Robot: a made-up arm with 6 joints. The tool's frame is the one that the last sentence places. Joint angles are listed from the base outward.
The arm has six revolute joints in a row. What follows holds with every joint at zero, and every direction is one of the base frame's.
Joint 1 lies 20 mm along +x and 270 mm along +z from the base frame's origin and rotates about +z.
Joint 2 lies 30 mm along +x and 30 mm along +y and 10 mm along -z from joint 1 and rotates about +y.
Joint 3 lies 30 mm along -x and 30 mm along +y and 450 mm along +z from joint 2 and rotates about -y.
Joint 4 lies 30 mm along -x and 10 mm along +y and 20 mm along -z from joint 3 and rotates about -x.
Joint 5 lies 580 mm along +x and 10 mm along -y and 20 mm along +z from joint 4 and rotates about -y.
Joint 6 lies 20 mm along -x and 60 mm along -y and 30 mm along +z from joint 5 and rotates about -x.
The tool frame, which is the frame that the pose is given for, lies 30 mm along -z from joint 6; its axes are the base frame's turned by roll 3.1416, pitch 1.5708 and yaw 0 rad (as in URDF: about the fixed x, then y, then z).
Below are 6 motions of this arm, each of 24 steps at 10 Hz.
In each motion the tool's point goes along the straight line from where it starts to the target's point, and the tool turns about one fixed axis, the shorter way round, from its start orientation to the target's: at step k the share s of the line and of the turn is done. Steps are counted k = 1, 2, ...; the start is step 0. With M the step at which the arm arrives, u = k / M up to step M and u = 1 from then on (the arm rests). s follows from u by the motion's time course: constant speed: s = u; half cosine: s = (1 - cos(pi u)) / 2; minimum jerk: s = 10 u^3 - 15 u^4 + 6 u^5.
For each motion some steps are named. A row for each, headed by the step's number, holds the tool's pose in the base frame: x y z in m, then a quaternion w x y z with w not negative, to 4 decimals.
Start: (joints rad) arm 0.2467 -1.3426 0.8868 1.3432 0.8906 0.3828
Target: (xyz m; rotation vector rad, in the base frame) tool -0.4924 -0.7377 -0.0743 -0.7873 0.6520 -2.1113
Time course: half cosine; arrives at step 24
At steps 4, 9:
4: -0.7429 -0.1777 0.6661 0.1227 -0.5077 0.6342 -0.5700
9: -0.6780 -0.3228 0.4743 0.1989 -0.4702 0.5518 -0.6595

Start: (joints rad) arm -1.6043 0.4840 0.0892 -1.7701 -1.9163 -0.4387
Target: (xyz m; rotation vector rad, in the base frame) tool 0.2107 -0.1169 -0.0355 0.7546 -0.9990 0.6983
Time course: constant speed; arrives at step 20
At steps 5, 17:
5: 0.0833 -0.5529 0.2761 0.6049 -0.0890 -0.7261 0.3145
17: 0.1852 -0.2041 0.0268 0.7407 0.2629 -0.5250 0.3265

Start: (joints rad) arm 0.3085 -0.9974 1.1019 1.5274 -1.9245 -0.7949
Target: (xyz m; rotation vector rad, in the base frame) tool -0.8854 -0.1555 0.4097 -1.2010 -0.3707 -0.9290
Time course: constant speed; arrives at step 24
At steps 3, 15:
3: -0.6837 -0.1126 0.8842 0.7622 -0.6049 -0.1045 0.2054
15: -0.7990 -0.1371 0.6131 0.7712 -0.5988 -0.1475 -0.1576

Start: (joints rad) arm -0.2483 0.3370 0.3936 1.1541 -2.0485 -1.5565
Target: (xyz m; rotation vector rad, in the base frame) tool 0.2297 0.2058 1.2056 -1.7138 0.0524 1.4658
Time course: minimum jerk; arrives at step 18
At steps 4, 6, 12, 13, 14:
4: 0.7099 -0.0828 0.7885 0.7250 -0.2290 0.4943 0.4214
6: 0.6405 -0.0411 0.8488 0.7051 -0.3104 0.4377 0.4636
12: 0.3388 0.1402 1.1108 0.5255 -0.6092 0.1401 0.5772
13: 0.2999 0.1636 1.1447 0.4925 -0.6389 0.0979 0.5827
14: 0.2694 0.1819 1.1711 0.4655 -0.6605 0.0646 0.5855

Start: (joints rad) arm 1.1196 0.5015 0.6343 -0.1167 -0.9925 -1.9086
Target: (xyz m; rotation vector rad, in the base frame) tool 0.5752 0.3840 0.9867 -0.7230 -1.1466 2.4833
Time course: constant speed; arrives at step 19
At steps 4, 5, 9, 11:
4: 0.3910 0.6447 0.8218 0.3293 -0.0248 -0.3649 0.8705
5: 0.4033 0.6273 0.8328 0.3185 -0.0402 -0.3683 0.8725
9: 0.4524 0.5578 0.8768 0.2738 -0.1018 -0.3803 0.8775
11: 0.4770 0.5230 0.8988 0.2508 -0.1324 -0.3855 0.8780

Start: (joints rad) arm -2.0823 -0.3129 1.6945 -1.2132 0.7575 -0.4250
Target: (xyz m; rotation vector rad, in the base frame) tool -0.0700 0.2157 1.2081 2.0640 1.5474 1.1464
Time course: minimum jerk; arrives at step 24
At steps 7, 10, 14, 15, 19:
7: 0.1612 0.2358 1.1949 0.3845 0.8832 -0.0143 0.2683
10: 0.1082 0.2312 1.1979 0.3439 0.8776 0.1214 0.3111
14: 0.0245 0.2239 1.2027 0.2650 0.8299 0.3289 0.3646
15: 0.0051 0.2222 1.2038 0.2444 0.8122 0.3750 0.3742
19: -0.0524 0.2172 1.2071 0.1795 0.7461 0.5041 0.3962

